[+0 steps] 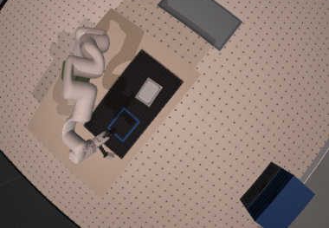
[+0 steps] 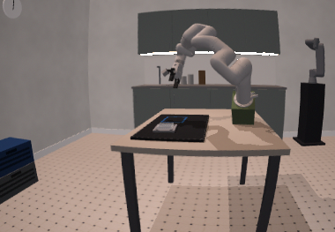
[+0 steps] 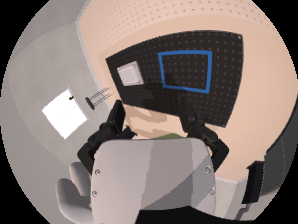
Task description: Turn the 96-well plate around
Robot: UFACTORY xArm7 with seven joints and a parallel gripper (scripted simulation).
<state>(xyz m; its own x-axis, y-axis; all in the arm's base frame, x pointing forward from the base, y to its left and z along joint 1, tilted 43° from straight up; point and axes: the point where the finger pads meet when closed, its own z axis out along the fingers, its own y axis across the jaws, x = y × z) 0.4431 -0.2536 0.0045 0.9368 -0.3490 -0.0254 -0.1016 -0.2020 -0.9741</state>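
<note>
Right now the white 96-well plate is 31 cm to the left of my hand and 23 cm below it. Round my hand: grey plate nest N1: 31 cm to the left, 24 cm below.
</note>
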